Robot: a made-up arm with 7 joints.
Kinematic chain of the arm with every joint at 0, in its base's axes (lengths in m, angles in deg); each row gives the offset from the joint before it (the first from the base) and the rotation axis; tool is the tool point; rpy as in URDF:
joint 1: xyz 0 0 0.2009 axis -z
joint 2: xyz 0 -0.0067 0.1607 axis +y
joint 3: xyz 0 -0.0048 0.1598 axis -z
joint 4: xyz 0 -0.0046 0.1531 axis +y
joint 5: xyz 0 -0.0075 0.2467 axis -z
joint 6: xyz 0 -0.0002 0.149 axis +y
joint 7: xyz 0 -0.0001 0.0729 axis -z
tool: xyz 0 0 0 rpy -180 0 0
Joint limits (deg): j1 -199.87..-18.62 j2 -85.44..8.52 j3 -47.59..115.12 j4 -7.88..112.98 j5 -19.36..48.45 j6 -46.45..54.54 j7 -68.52..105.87
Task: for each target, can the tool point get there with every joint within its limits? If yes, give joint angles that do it. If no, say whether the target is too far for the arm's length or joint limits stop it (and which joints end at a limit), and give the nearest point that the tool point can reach.
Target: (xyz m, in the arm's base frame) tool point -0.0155 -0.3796 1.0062
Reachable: yes | joints -86.47 -50.93 -4.81 32.37 25.93 10.71 71.10
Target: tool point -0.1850 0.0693 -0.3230
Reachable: no: joint limits stop it (at a limit: joint 1, joint 2, joint 3, joint 4, joint 5, joint 6) | nearest point 0.0003 0.3602 0.1546 | short by 0.589 m
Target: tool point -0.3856 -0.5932 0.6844
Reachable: yes | joints -57.95 -71.92 -23.01 11.65 -0.49 -4.04 32.52
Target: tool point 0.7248 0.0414 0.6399
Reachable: yes | joints -178.47 -69.29 74.26 9.08 7.76 -20.18 2.14
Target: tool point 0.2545 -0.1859 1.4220
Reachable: no: too far | nearest point 0.1799 -0.1314 1.1111 | short by 0.324 m
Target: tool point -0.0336 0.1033 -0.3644
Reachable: no: joint limits stop it (at a limit: joint 1, joint 2, joint 3, joint 4, joint 5, joint 6) | nearest point 0.0003 0.3602 0.1546 | short by 0.580 m
